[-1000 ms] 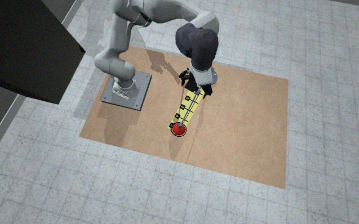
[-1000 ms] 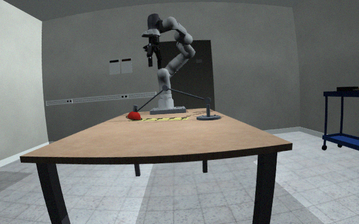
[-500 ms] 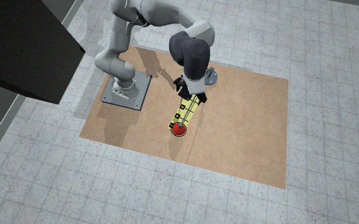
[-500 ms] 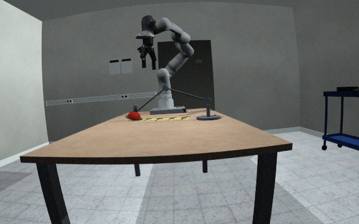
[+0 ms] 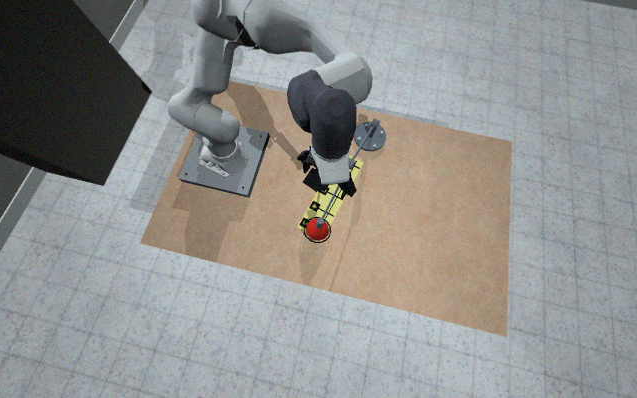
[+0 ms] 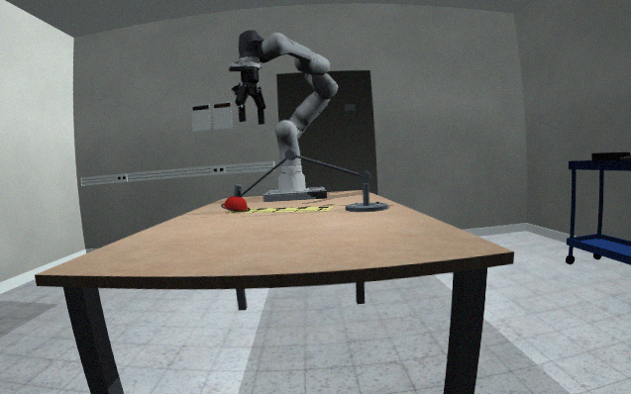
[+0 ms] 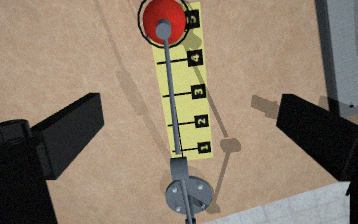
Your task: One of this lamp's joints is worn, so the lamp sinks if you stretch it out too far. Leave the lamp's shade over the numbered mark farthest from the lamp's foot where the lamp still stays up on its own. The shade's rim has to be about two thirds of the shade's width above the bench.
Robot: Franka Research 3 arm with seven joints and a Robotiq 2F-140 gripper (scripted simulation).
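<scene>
The yellow numbered strip is 2 cm ahead of my hand, 9 cm to the left of it and 37 cm below it. Round my hand: round grey lamp foot (12 cm ahead, 44 cm to the left, 34 cm below).
</scene>
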